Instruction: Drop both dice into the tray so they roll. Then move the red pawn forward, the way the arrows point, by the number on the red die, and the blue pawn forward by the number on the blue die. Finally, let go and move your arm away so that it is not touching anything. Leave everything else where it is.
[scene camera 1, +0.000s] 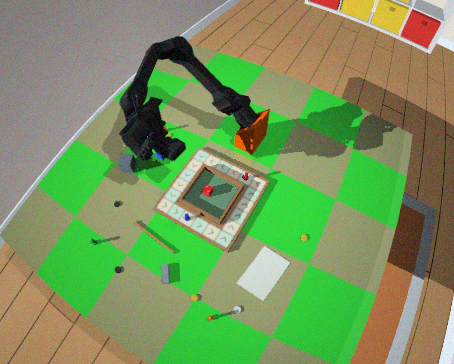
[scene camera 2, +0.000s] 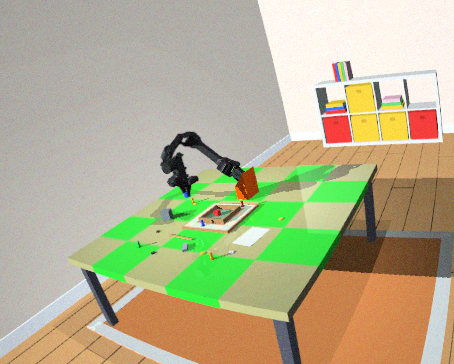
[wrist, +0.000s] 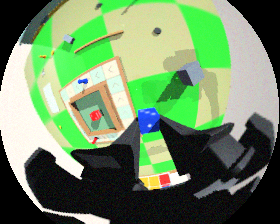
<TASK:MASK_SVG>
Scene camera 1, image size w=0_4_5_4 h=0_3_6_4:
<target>gripper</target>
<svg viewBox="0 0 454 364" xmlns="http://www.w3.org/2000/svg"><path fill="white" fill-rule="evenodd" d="M186 145L177 138L165 137L168 134L168 131L164 128L167 123L162 120L158 128L150 130L149 135L141 144L139 150L131 148L130 150L142 161L150 159L153 155L152 149L162 155L164 159L167 158L174 161L186 150Z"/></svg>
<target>white sheet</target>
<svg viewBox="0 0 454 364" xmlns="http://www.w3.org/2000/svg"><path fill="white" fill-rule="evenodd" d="M266 246L263 247L236 283L263 301L290 264L288 260Z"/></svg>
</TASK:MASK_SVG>
